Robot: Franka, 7 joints.
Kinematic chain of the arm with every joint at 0, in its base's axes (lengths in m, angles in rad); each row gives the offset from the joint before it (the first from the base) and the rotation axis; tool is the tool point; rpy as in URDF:
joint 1: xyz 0 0 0.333 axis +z
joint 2: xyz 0 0 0 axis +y
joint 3: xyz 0 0 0.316 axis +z
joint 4: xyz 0.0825 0 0 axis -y
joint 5: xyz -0.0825 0 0.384 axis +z
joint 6: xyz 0 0 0 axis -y
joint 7: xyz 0.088 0 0 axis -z
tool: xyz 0 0 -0.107 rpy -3.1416 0 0
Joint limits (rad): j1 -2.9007..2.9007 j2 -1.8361..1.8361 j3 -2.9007..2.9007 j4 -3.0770..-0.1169 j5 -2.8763..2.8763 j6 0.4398..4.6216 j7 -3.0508..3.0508
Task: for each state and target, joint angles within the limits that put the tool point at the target. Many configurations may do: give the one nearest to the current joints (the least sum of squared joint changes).
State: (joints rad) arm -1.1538 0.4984 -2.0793 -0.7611 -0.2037 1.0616 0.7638
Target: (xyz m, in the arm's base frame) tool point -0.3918 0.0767 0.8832
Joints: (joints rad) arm -1.2853 0.1754 -2.1688 -0.9634 -0.2191 1.0814 0.7638
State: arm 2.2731 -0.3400 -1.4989 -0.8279 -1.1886 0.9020 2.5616
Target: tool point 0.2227 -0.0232 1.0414
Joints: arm 2.1752 -0.0124 -1.5862 -0.3543 -1.3521 1.0039 2.5616
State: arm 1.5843 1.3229 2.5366 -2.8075 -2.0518 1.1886 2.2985
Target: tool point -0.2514 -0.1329 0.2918
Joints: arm 1.6750 1.1152 2.0806 -3.0770 -1.9065 1.2852 2.2985
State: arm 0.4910 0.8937 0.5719 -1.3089 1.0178 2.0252 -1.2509
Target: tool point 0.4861 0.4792 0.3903
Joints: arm 0.2694 0.5523 0.4944 -1.5510 0.9554 1.8282 -1.2509
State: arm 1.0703 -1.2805 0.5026 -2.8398 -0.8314 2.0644 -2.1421
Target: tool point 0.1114 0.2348 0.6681
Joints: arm 0.8855 -1.1175 0.2372 -2.5453 -0.8794 2.1082 -2.1421
